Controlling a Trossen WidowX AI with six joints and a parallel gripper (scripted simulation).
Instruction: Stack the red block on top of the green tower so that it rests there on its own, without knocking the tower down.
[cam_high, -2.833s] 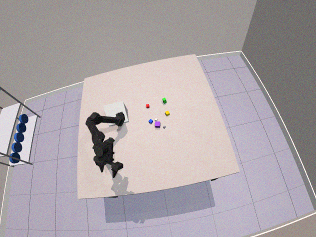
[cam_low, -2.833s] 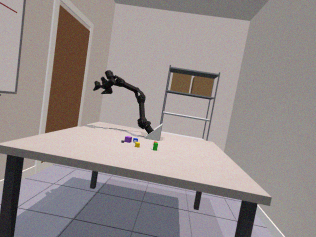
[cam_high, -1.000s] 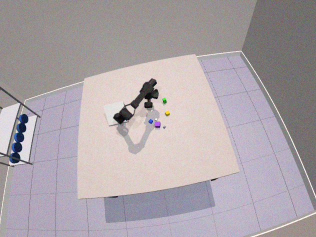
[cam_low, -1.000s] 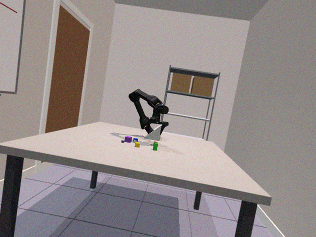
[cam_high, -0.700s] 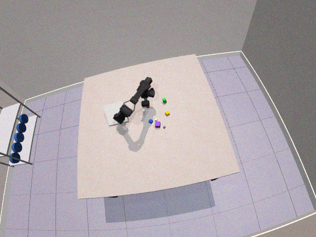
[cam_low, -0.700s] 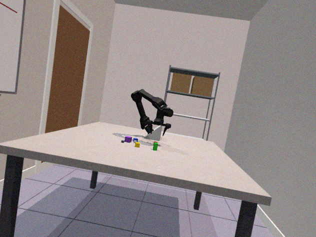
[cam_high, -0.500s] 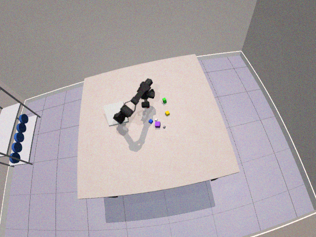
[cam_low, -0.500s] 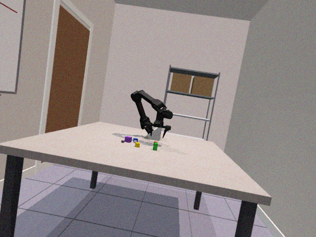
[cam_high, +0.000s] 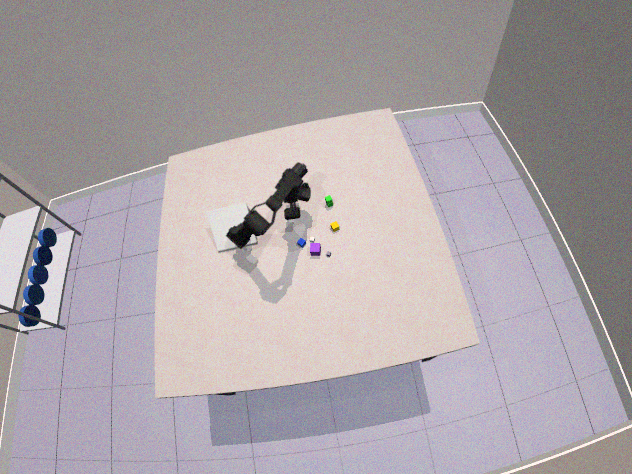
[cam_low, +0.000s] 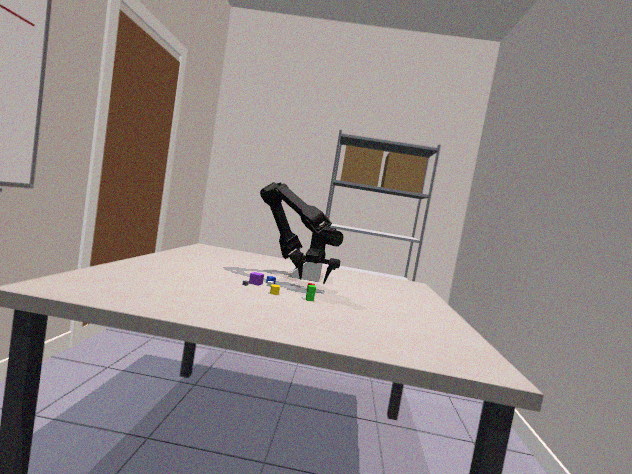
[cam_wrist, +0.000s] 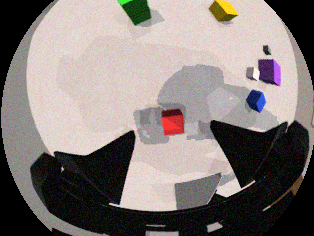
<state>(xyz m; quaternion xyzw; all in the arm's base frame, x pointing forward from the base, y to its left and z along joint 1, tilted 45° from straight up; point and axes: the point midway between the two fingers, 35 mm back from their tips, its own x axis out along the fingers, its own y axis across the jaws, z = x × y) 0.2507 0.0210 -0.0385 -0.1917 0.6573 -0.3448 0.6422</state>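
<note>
Right now my gripper tip is 2 cm above the red block. The rest, counted from my gripper tip: yellow block 14 cm ahead, 13 cm to the right, 2 cm below; blue block 16 cm to the right, 2 cm below, 1 cm behind; white cube 16 cm to the right, 3 cm below, 3 cm ahead.
</note>
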